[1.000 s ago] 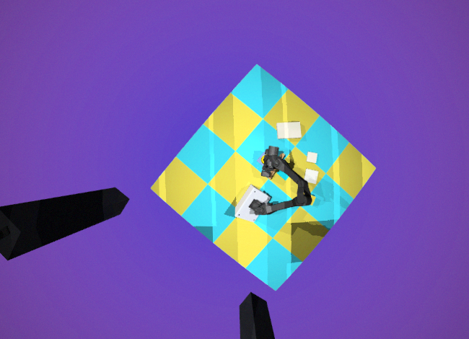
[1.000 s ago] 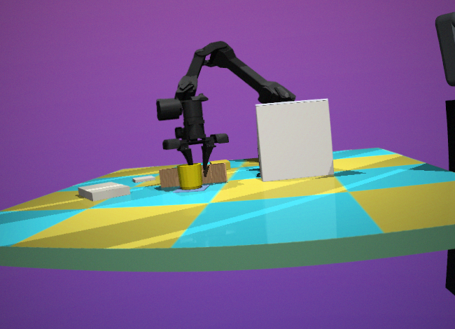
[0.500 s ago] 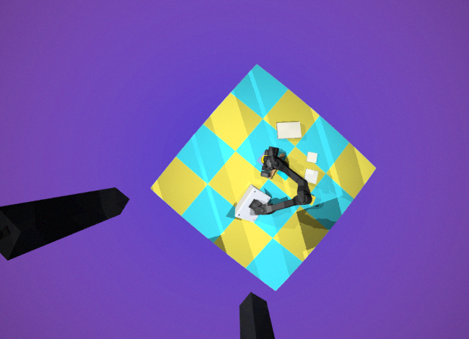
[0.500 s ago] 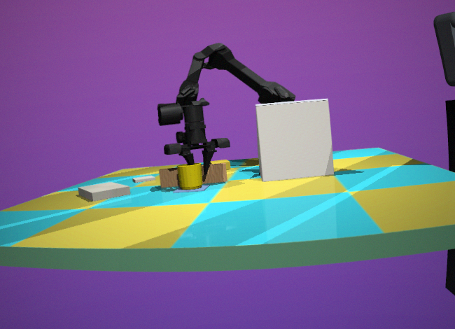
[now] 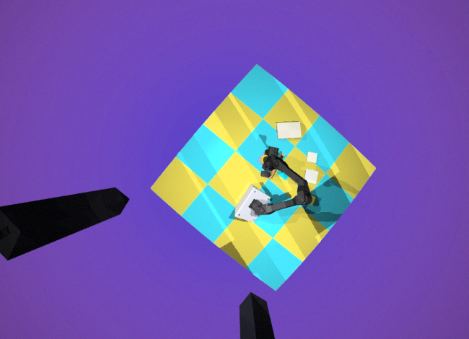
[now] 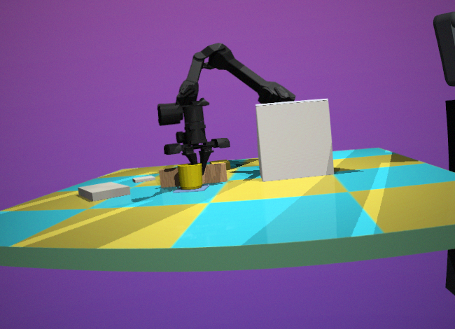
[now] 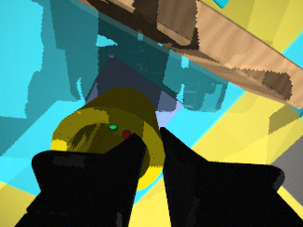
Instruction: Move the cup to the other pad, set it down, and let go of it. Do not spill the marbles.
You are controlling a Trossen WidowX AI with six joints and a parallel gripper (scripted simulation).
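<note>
Now: gripper tip 30 mm to the right of the green marble, 30 mm short of it and 20 mm above it. Round my gripper tip: yellow cup: 20 mm ahead, 10 mm to the left; long wooden block: 80 mm to the right, 30 mm ahead, 20 mm below; pad: 40 mm below, 30 mm ahead, 10 mm to the left.
</note>
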